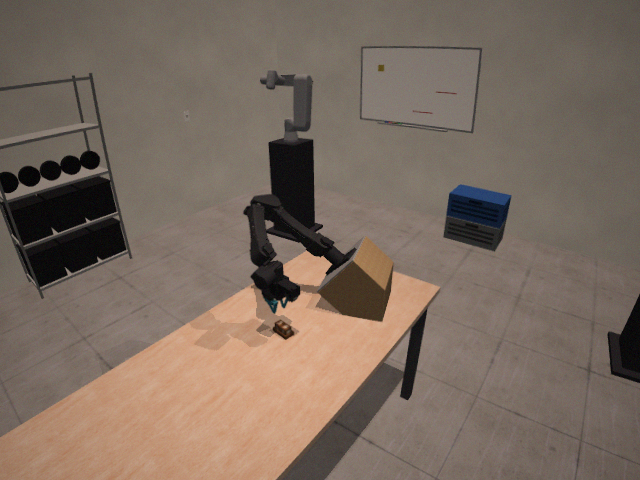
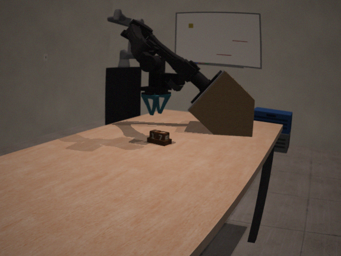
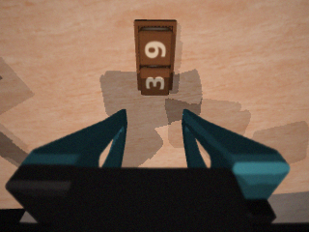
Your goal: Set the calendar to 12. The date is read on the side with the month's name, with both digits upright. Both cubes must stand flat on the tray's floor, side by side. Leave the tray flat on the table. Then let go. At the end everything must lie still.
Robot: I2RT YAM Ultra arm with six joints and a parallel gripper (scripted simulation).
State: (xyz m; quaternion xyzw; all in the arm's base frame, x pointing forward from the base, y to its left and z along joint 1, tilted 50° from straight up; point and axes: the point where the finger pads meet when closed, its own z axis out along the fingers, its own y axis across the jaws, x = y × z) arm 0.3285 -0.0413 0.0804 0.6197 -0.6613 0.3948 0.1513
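Now: the cube 8 cm below my hand, 3 cm to the left of it and 1 cm ahead of it. Round my hand: dark brown calendar tray 10 cm below, 2 cm to the left.
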